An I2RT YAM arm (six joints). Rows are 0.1 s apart.
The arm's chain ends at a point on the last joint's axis. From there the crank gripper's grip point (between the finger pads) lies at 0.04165 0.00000 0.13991 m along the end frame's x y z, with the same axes.
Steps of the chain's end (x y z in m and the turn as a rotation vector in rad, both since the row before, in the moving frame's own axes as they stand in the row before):
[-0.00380, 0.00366, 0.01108, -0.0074, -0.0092, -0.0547]
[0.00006, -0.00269, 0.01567, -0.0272, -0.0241, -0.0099]
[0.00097, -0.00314, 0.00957, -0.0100, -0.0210, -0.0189]
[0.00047, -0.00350, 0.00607, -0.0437, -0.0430, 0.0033]
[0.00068, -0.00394, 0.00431, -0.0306, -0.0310, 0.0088]
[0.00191, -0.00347, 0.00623, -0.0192, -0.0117, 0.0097]
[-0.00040, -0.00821, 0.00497, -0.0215, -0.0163, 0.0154]
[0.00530, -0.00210, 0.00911, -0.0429, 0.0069, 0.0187]
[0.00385, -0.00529, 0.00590, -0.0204, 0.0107, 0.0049]
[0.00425, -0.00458, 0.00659, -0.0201, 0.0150, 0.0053]
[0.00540, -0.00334, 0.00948, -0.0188, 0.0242, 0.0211]
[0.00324, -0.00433, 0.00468, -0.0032, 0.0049, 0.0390]
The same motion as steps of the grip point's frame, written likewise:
[-0.00512, 0.00245, 0.01146, -0.0074, -0.0092, -0.0547]
[-0.00331, 0.00073, 0.01659, -0.0272, -0.0241, -0.0099]
[-0.00197, -0.00250, 0.01041, -0.0100, -0.0210, -0.0189]
[-0.00559, 0.00278, 0.00759, -0.0437, -0.0430, 0.0033]
[-0.00370, 0.00071, 0.00546, -0.0306, -0.0310, 0.0088]
[0.00026, -0.00038, 0.00668, -0.0192, -0.0117, 0.0097]
[-0.00271, -0.00457, 0.00559, -0.0215, -0.0163, 0.0154]
[0.00620, 0.00468, 0.00867, -0.0429, 0.0069, 0.0187]
[0.00534, -0.00223, 0.00542, -0.0204, 0.0107, 0.0049]
[0.00634, -0.00155, 0.00592, -0.0201, 0.0150, 0.0053]
[0.00874, 0.00019, 0.00840, -0.0188, 0.0242, 0.0211]
[0.00388, -0.00225, 0.00447, -0.0032, 0.0049, 0.0390]

